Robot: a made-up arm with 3 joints.
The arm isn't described. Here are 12 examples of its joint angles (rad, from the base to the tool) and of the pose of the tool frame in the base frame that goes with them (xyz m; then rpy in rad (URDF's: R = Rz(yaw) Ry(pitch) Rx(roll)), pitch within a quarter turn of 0, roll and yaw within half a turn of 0).
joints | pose
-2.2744 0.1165 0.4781 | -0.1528 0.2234 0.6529 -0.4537 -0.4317 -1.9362
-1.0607 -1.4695 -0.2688 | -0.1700 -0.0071 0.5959 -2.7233 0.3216 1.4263
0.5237 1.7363 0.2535 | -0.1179 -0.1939 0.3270 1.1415 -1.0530 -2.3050
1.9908 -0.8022 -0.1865 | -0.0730 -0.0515 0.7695 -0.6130 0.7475 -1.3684
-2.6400 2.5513 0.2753 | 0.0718 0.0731 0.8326 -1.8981 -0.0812 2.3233
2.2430 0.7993 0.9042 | 0.0287 -0.1413 0.8399 -2.0906 -0.3924 2.8535
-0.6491 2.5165 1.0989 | -0.2111 0.1845 0.4065 -0.5131 0.7411 3.0456
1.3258 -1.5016 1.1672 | -0.1608 -0.1485 0.5773 -1.2908 0.7038 -3.0871
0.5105 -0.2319 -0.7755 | -0.0997 -0.2885 0.5981 2.7109 0.7266 1.3163
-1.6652 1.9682 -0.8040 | -0.0334 0.3747 0.6337 -0.6563 0.3038 -1.6815
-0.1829 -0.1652 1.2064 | -0.2328 -0.1071 0.4768 2.4342 -0.9916 -3.1197
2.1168 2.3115 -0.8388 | 0.1142 -0.3340 0.6311 -2.6668 -0.1181 1.8479
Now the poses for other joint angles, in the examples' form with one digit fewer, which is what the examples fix.
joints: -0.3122 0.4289 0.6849
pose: -0.218 -0.086 0.377 1.764 -1.052 -3.001
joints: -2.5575 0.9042 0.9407
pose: -0.080 0.226 0.774 -0.863 0.002 -3.079
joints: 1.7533 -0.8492 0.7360
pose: -0.094 -0.134 0.708 -1.365 0.668 -2.734
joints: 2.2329 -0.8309 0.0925
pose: -0.076 -0.035 0.764 -0.704 0.530 -1.561
